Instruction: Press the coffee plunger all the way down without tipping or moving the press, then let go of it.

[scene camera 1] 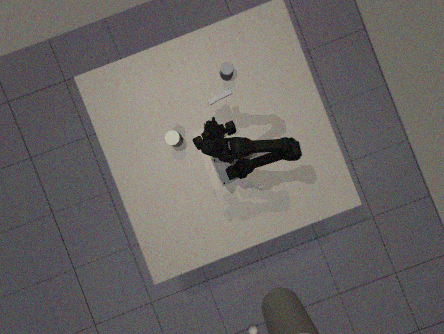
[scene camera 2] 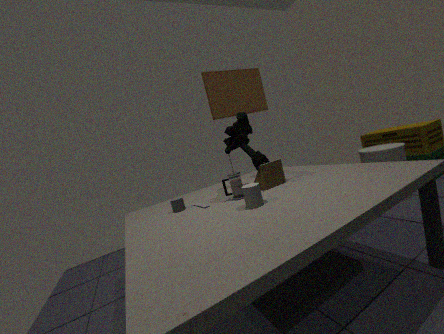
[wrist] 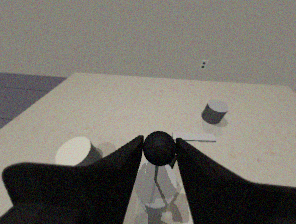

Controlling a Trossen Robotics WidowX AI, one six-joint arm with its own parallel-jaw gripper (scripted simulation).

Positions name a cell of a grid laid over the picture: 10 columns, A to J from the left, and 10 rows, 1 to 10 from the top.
Scene:
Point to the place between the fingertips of my gripper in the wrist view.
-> F7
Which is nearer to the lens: the coffee press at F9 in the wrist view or the white mug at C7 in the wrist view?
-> The coffee press.

